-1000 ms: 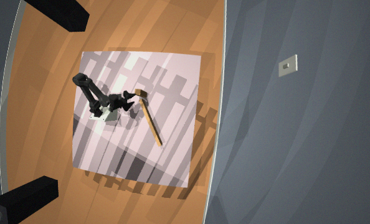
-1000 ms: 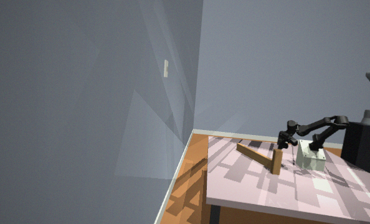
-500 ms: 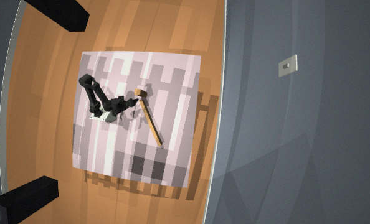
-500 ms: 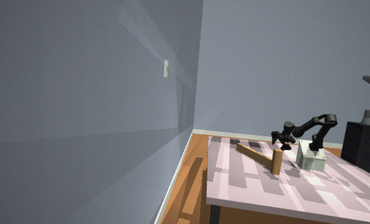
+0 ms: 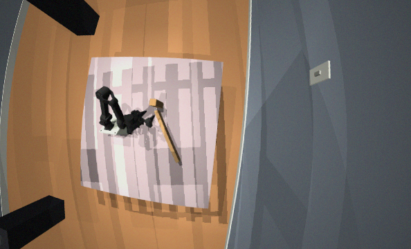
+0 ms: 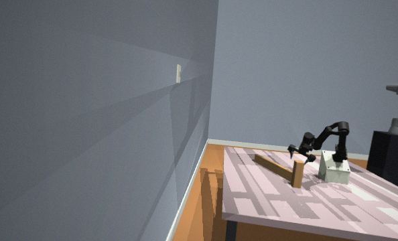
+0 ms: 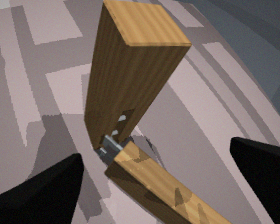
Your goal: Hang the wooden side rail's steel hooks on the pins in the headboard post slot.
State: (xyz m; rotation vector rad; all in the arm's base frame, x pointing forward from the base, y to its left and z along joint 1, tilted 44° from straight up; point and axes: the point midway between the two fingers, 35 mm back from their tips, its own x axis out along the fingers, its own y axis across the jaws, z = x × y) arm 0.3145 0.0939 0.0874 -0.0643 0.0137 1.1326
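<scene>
Now: gripper tip 8 cm to the right of the headboard post, 7 cm above it and 2 cm short of it.
</scene>
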